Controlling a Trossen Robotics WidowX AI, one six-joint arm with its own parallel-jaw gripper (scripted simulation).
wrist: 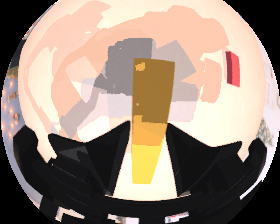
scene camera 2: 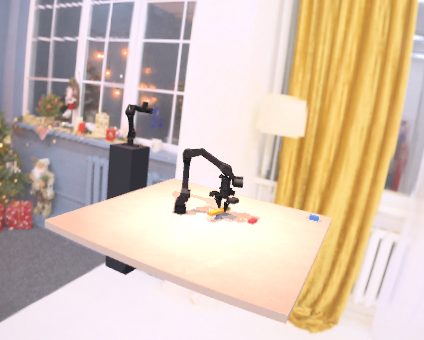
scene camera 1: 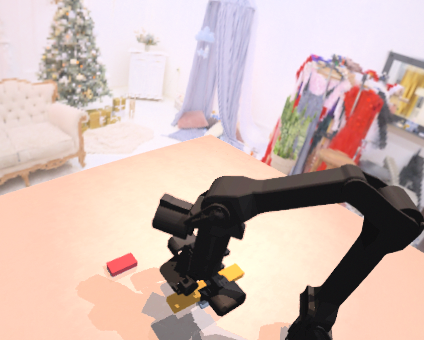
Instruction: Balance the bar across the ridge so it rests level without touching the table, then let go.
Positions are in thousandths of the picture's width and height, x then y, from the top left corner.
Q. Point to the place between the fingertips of the gripper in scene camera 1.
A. At 466, 860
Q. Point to a bar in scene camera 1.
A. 416, 890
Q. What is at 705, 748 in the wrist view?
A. The gripper.
